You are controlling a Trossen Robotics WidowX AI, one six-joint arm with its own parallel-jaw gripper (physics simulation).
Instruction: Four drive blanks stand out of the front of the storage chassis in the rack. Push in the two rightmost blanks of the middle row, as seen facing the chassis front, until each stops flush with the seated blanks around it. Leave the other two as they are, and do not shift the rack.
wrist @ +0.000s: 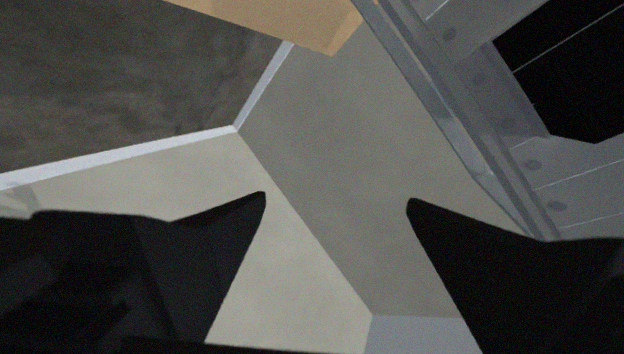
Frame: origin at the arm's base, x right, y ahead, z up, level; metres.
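Seen in the pictures: gripper, between the fingertips: point(335, 201).
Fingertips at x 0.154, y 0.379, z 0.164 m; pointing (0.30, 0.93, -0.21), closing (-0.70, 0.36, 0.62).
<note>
A point is followed by its place in that frame.
The rack point(421, 85) @(y 0.746, x 0.041, z 0.133 m) shows in part in the wrist view, its metal upright running slantwise from the top middle down to the right. Beside it, at the right edge, grey panelling of the chassis front point(590, 192) @(y 0.492, x 0.017, z 0.290 m) shows with thin seams and dark round spots. A black angular area point(575, 95) @(y 0.443, x 0.021, z 0.193 m) covers part of it at the upper right. I cannot tell which blanks stand out or are flush; the middle row cannot be made out. My gripper point(335, 201) @(y 0.379, x 0.154, z 0.164 m) is open and empty, its dark fingertips apart, left of the rack upright in the picture. The right finger overlaps the upright's lower end.
A tan table top point(280, 20) @(y 0.775, x 0.201, z -0.221 m) shows at the top, its corner near the rack upright. Behind lie a dark floor point(125, 75), a pale skirting strip point(150, 147) and plain walls point(340, 120) meeting in a corner.
</note>
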